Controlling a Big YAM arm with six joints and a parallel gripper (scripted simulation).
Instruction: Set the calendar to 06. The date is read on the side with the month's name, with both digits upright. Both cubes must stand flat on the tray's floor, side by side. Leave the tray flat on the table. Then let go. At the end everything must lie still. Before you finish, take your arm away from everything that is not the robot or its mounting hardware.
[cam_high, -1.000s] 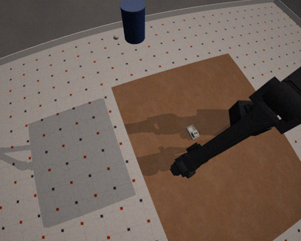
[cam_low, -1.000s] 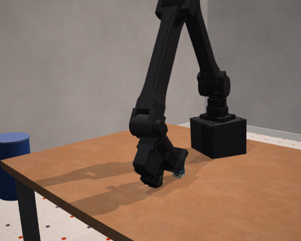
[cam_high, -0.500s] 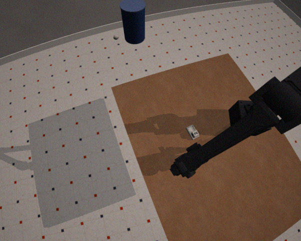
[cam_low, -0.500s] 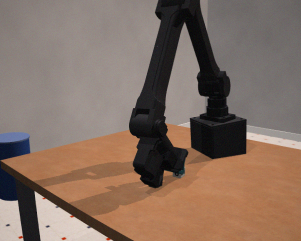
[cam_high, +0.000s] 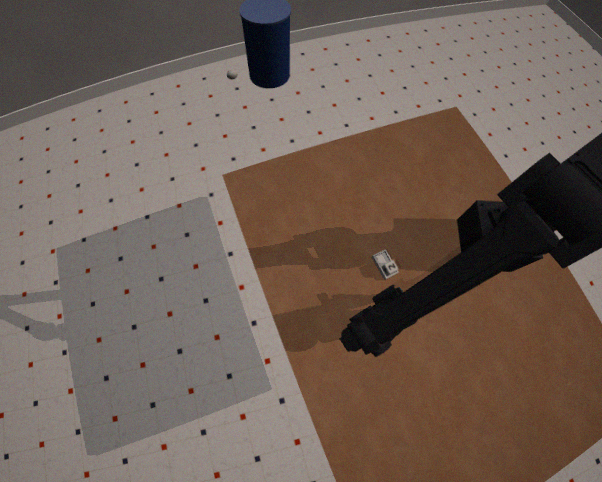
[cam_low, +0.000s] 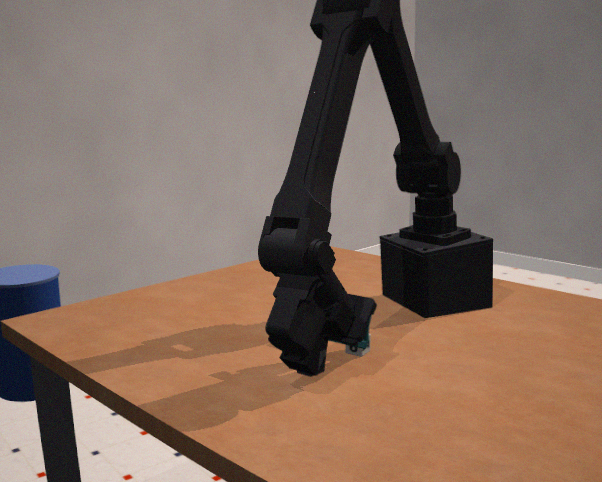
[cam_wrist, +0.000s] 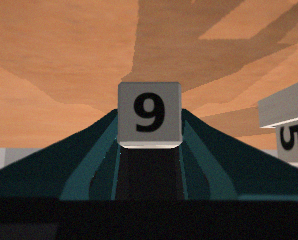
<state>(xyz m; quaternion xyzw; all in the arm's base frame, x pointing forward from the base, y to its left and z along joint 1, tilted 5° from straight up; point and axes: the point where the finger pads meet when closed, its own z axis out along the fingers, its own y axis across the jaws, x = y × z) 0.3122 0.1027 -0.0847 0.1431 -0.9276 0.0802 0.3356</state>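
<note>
The white digit cube lies 1 cm behind my hand and 1 cm below it. Also, from my hand: white tray 2 cm ahead, 11 cm to the right, 1 cm below.
</note>
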